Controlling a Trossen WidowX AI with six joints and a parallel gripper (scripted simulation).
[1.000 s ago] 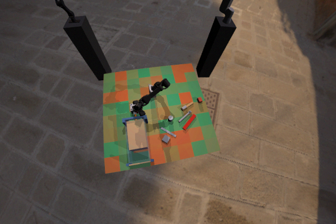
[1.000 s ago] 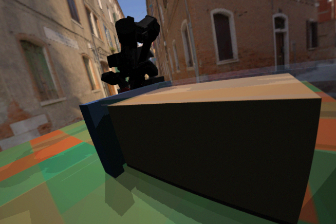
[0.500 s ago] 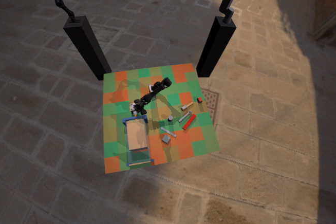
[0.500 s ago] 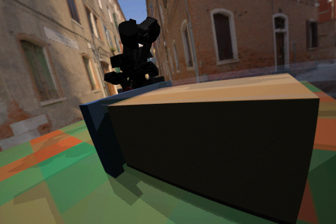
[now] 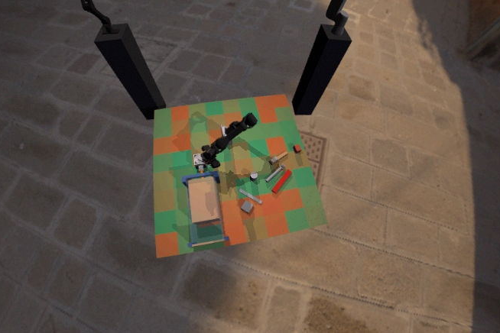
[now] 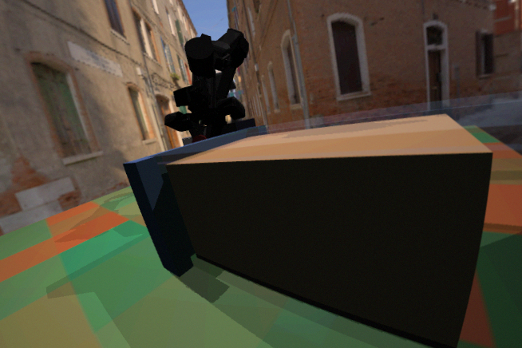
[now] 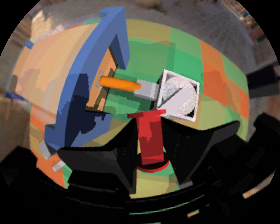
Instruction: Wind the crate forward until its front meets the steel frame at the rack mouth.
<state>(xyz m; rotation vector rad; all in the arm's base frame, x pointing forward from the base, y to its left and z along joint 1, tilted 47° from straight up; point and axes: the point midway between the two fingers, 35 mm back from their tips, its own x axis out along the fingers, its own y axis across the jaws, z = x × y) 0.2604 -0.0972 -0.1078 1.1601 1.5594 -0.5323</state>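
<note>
My gripper tip is now 30 mm past the grey winch handle, 20 mm to the left of it and 30 mm above it. Round my gripper tip: red knob (10 mm behind, 20 mm to the left); grey winch (70 mm behind, 80 mm to the right, 100 mm below); round puck (100 mm ahead, 340 mm to the left, 100 mm below).
</note>
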